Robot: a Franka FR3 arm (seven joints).
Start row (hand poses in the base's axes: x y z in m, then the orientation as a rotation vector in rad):
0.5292 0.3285 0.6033 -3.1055 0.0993 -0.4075
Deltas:
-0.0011 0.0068 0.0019 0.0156 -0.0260 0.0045
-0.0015 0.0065 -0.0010 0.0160 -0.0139 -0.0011
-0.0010 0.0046 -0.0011 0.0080 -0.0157 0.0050
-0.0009 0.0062 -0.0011 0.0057 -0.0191 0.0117
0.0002 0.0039 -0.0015 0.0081 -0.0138 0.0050
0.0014 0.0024 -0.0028 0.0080 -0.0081 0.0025
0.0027 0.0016 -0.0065 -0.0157 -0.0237 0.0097
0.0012 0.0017 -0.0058 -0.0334 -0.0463 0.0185
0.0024 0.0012 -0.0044 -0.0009 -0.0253 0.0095
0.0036 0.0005 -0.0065 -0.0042 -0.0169 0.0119
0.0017 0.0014 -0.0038 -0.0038 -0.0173 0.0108
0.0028 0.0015 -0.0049 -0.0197 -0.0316 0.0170
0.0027 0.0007 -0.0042 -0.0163 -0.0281 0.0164
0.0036 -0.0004 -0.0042 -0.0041 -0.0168 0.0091
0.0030 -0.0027 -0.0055 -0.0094 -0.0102 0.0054
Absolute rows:
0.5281 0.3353 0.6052 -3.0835 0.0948 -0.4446
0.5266 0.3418 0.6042 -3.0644 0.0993 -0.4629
0.5256 0.3464 0.6031 -3.0519 0.0927 -0.4850
0.5247 0.3526 0.6020 -3.0398 0.0753 -0.5121
0.5249 0.3565 0.6005 -3.0274 0.0690 -0.5310
0.5263 0.3589 0.5977 -3.0170 0.0667 -0.5414
0.5290 0.3605 0.5912 -3.0238 0.0466 -0.5794
0.5302 0.3622 0.5854 -3.0380 0.0068 -0.6548
0.5326 0.3634 0.5810 -3.0284 -0.0086 -0.6927
0.5362 0.3639 0.5745 -3.0239 -0.0285 -0.7182
0.5379 0.3653 0.5707 -3.0188 -0.0467 -0.7443
0.5407 0.3668 0.5658 -3.0212 -0.0809 -0.7948
0.5434 0.3675 0.5616 -3.0208 -0.1129 -0.8395
0.5470 0.3671 0.5574 -3.0151 -0.1285 -0.8652
0.5500 0.3644 0.5519 3.0068 0.1406 0.8789

